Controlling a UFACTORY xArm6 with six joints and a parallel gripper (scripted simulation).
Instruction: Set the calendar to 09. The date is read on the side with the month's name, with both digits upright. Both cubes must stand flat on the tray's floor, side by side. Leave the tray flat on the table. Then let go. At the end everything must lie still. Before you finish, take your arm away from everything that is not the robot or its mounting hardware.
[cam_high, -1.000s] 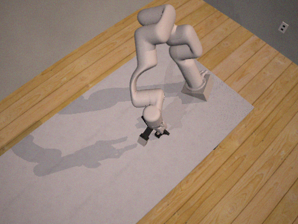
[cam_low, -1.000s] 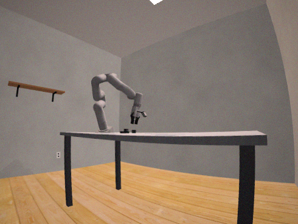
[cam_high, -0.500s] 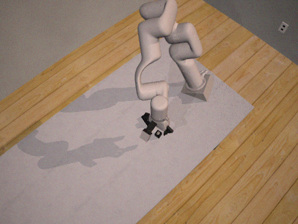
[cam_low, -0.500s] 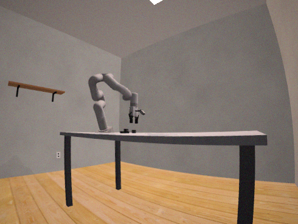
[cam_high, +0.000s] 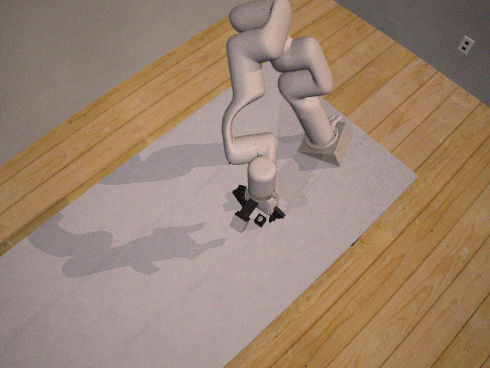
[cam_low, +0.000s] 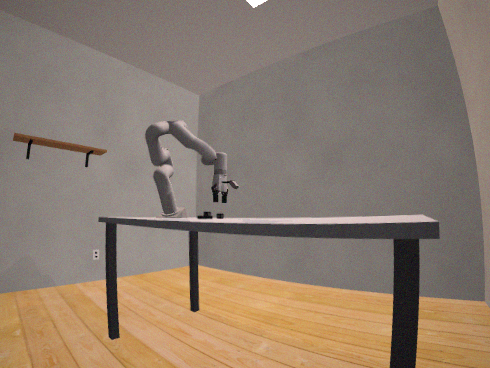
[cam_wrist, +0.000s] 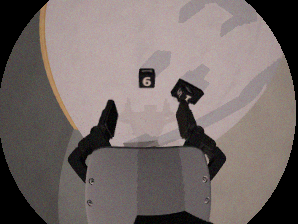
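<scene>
My gripper is now 90 mm above the black date cube. Round my hand: black cube (90 mm to the right, 80 mm below, 10 mm behind).
</scene>
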